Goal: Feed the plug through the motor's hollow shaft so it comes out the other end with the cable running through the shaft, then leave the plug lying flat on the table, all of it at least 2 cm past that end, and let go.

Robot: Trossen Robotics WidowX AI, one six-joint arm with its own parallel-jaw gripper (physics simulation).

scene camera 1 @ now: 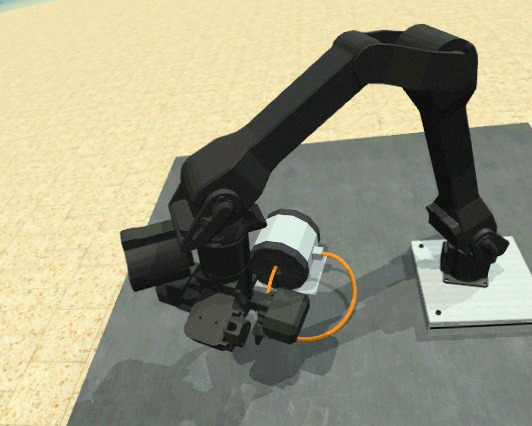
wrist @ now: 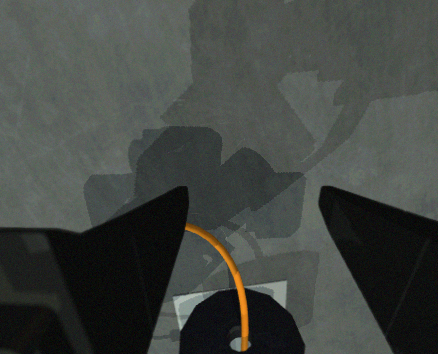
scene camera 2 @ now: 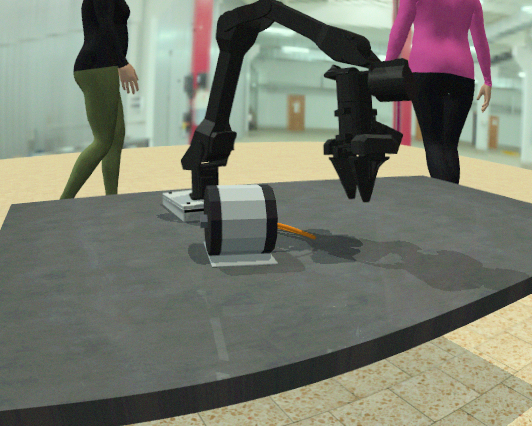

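Where they show: gripper, fingertip midpoint: (wrist: 253,195) (scene camera 2: 358,200); arm's base at its link origin: (scene camera 1: 464,269).
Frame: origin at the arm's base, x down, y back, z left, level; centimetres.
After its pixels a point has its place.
Note:
The motor (scene camera 1: 287,235) @(x -7.0, y -27.1, z 2.4 cm) (scene camera 2: 242,220) @(x -3.3, y -33.6, z 0.6 cm) (wrist: 210,330) @(x -1.2, y -26.5, z 5.9 cm) is a pale cylinder with black end caps, lying horizontally on the table. The orange cable (scene camera 1: 355,290) @(x 0.4, y -16.1, z 6.0 cm) (scene camera 2: 295,230) @(x -0.3, y -29.6, z 9.7 cm) (wrist: 242,295) @(x -0.9, y -29.5, z 9.1 cm) curves from a small box (scene camera 1: 318,252) @(x -2.9, y -22.6, z 1.8 cm) on the motor's side and enters the shaft opening in the end cap on the gripper's side. The plug does not show in any view. A small grey piece (scene camera 2: 202,220) @(x -2.4, y -29.2, z -4.4 cm) shows at the opposite end; I cannot tell what it is. My gripper (scene camera 1: 248,340) @(x -4.8, y -30.1, z 20.0 cm) (scene camera 2: 359,198) @(x -4.8, y -30.1, z 20.0 cm) (wrist: 253,195) @(x -4.8, y -30.1, z 20.0 cm) is open and empty, pointing down above the table, out beyond the cable's entry end.
The motor rests on a pale base plate (scene camera 1: 312,285) @(x 2.8, y -23.7, z 4.1 cm) (scene camera 2: 242,261) @(x 2.8, y -33.1, z 0.8 cm) (wrist: 280,289) @(x 2.8, y -34.1, z 4.5 cm). The arm's white mounting plate (scene camera 1: 430,300) @(x -0.4, y -5.0, z 6.9 cm) (scene camera 2: 175,204) @(x 0.8, y -3.1, z -6.7 cm) stands on the grey table (scene camera 1: 400,380) @(x 3.1, y -8.3, z 18.5 cm) (scene camera 2: 125,310) @(x 3.1, y -47.5, z -16.1 cm) (wrist: 65,100) @(x 3.0, y -18.9, z 25.4 cm). Two people (scene camera 2: 102,100) (scene camera 2: 440,45) stand behind the table.

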